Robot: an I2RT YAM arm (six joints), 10 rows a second.
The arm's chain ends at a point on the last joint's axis. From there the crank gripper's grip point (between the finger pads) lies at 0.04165 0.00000 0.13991 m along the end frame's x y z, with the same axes.
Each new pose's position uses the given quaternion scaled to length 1; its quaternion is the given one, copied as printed.
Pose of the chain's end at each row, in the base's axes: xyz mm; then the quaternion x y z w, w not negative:
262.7 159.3 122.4 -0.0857 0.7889 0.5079 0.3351
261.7 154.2 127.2 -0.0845 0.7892 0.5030 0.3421
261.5 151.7 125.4 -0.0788 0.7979 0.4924 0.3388
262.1 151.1 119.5 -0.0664 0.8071 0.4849 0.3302
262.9 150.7 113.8 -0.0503 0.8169 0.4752 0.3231
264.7 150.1 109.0 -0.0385 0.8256 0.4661 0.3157
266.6 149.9 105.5 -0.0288 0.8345 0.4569 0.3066
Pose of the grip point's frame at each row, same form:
292.8 288.0 60.5 -0.0857 0.7889 0.5079 0.3351
294.0 282.1 64.8 -0.0845 0.7892 0.5030 0.3421
294.7 277.8 59.7 -0.0788 0.7979 0.4924 0.3388
295.5 275.6 51.0 -0.0664 0.8071 0.4849 0.3302
297.3 273.2 42.3 -0.0503 0.8169 0.4752 0.3231
299.4 270.8 34.6 -0.0385 0.8256 0.4661 0.3157
300.8 268.7 27.9 -0.0288 0.8345 0.4569 0.3066

